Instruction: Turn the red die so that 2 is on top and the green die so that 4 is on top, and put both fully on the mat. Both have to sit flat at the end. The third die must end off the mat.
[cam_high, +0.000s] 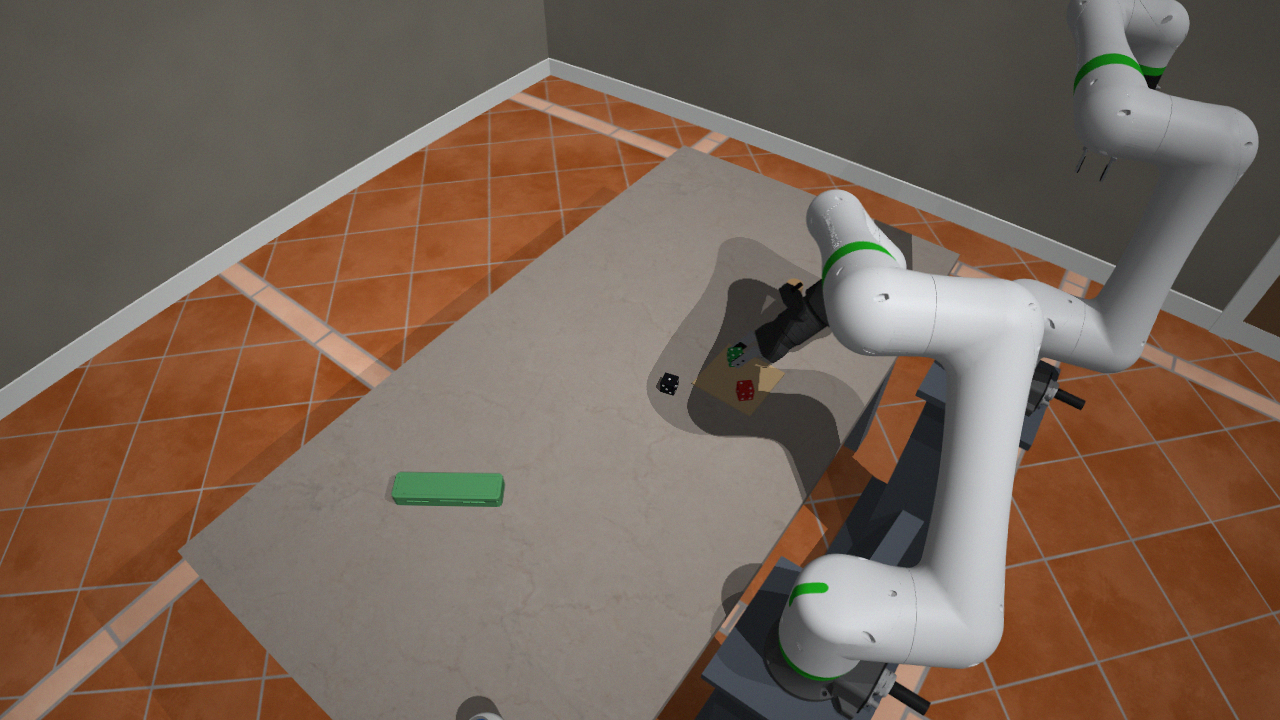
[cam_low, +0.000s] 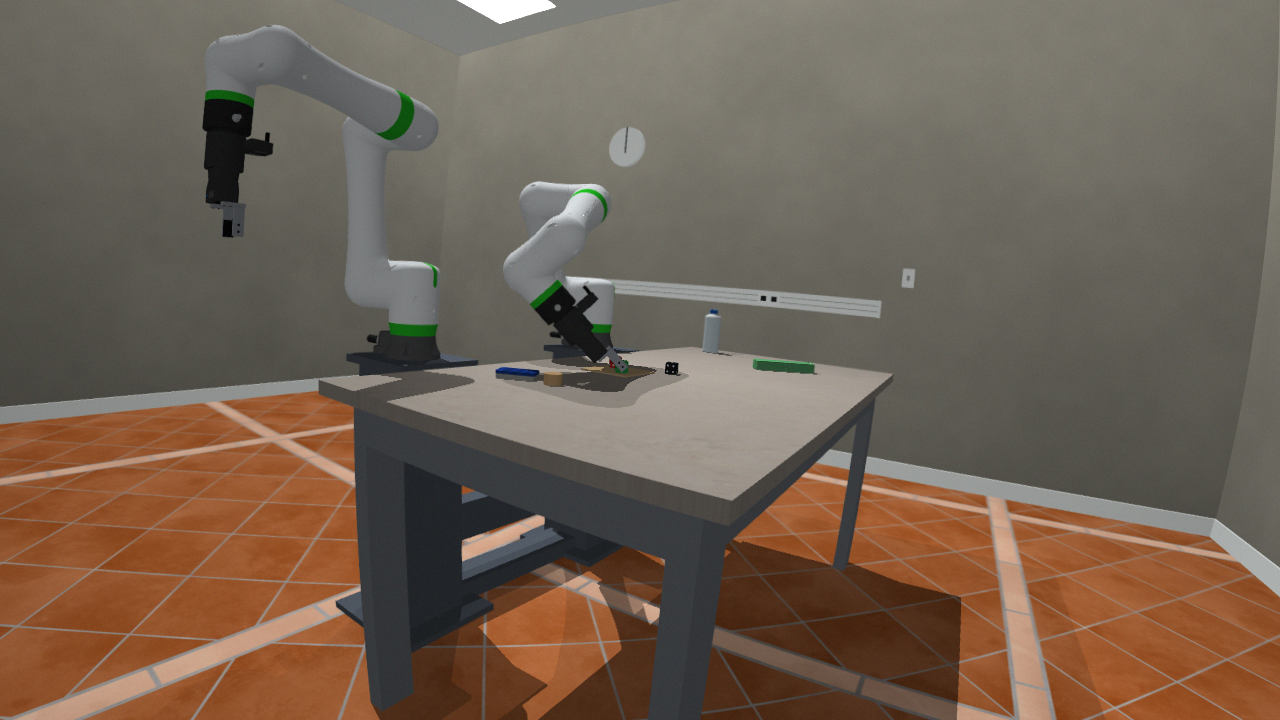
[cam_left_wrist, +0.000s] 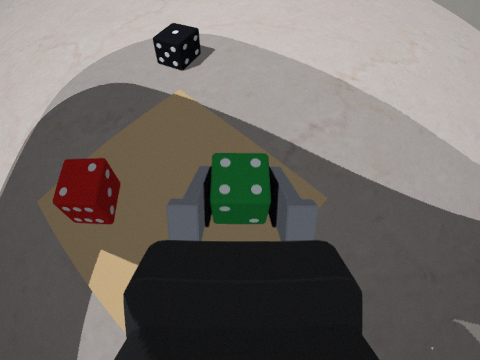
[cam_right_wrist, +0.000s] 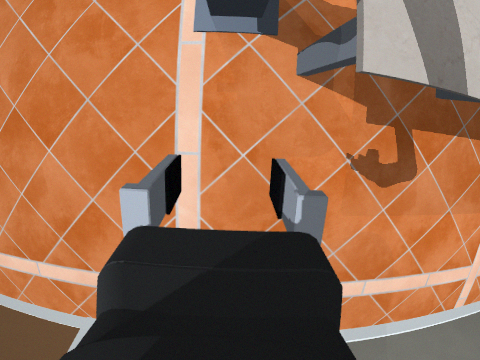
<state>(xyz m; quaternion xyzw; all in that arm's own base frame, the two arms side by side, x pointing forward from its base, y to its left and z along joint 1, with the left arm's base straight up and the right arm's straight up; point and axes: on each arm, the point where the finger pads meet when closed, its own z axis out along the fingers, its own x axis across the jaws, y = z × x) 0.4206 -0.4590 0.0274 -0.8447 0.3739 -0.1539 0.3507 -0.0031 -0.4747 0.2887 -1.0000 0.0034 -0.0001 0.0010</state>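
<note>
Now: the green die 1 cm below my left hand. From my left hand the other things lie so: tan mat 3 cm behind, 4 cm to the left, 3 cm below; red die 6 cm behind, 7 cm to the left, 1 cm below; black die 7 cm ahead, 15 cm to the left, 1 cm below.
</note>
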